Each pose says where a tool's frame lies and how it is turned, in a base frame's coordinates. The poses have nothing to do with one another.
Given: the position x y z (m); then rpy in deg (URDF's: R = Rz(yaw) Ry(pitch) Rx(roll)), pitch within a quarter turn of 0, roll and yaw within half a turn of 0.
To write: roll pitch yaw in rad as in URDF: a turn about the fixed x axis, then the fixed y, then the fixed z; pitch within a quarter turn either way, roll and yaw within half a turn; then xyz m. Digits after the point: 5 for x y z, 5 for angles.
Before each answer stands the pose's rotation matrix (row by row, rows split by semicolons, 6 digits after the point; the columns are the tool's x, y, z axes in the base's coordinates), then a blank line. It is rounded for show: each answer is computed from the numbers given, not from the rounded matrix.
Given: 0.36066, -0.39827, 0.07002, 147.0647, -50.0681, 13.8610
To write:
0.623185 -0.203701 0.755080; 0.153773 -0.914722 -0.373681; 0.766808 0.348983 -0.538717

2.56676, -0.87385, 0.24192, 0.36066, -0.39827, 0.07002
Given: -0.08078, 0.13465, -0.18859, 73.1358, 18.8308, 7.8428
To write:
0.937623 0.266418 0.223350; 0.129152 0.329541 -0.935266; -0.322775 0.905773 0.274577

1.27646, 0.32866, 0.13688, -0.08078, 0.13465, -0.18859
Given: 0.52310, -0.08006, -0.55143, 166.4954, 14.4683, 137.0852
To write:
-0.709141 0.619354 0.336927; 0.659316 0.751845 0.005607; -0.249844 0.226117 -0.941514

2.90589, 0.25252, 2.39259, 0.52310, -0.08006, -0.55143
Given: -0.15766, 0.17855, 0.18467, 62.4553, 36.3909, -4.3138
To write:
0.802708 0.559336 0.206892; -0.060550 0.421562 -0.904776; -0.593291 0.713743 0.372259

1.09005, 0.63514, -0.07529, -0.15766, 0.17855, 0.18467
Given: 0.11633, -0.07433, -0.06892, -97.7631, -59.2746, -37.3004
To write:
0.406424 0.595683 0.692807; -0.309617 -0.623604 0.717813; 0.859626 -0.506241 -0.069014

-1.70629, -1.03454, -0.65101, 0.11633, -0.07433, -0.06892
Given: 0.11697, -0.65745, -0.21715, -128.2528, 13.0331, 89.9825
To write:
0.000298 0.619078 -0.785329; 0.974240 -0.177282 -0.139383; -0.225514 -0.765058 -0.603183

-2.23843, 0.22747, 1.57049, 0.11697, -0.65745, -0.21715
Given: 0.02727, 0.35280, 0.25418, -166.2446, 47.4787, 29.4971
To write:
0.588259 0.325725 -0.740172; 0.332782 -0.931706 -0.145532; -0.737026 -0.160705 -0.656480

-2.90152, 0.82866, 0.51482, 0.02727, 0.35280, 0.25418
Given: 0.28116, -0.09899, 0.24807, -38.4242, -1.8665, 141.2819
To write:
-0.779819 -0.505821 -0.368819; 0.625157 -0.598597 -0.500859; 0.032571 -0.621149 0.783015

-0.67063, -0.03258, 2.46583, 0.28116, -0.09899, 0.24807
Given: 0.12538, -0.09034, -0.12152, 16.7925, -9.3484, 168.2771
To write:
-0.966138 -0.148564 0.210967; 0.200480 -0.946923 0.251284; 0.162437 0.285069 0.944643

0.29308, -0.16316, 2.93699, 0.12538, -0.09034, -0.12152
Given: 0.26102, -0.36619, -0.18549, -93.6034, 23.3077, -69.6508
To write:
0.319363 -0.196246 0.927090; -0.861077 0.348387 0.370369; -0.395669 -0.916578 -0.057721

-1.63369, 0.40680, -1.21564, 0.26102, -0.36619, -0.18549
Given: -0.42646, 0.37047, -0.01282, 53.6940, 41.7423, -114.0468
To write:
-0.304042 0.322084 -0.896560; -0.681391 -0.731236 -0.031619; -0.665781 0.601295 0.441792

0.93714, 0.72854, -1.99049, -0.42646, 0.37047, -0.01282
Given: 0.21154, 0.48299, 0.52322, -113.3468, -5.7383, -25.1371
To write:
0.900757 -0.085236 0.425876; -0.422657 -0.397759 0.814340; 0.099985 -0.913522 -0.394310

-1.97827, -0.10015, -0.43873, 0.21154, 0.48299, 0.52322
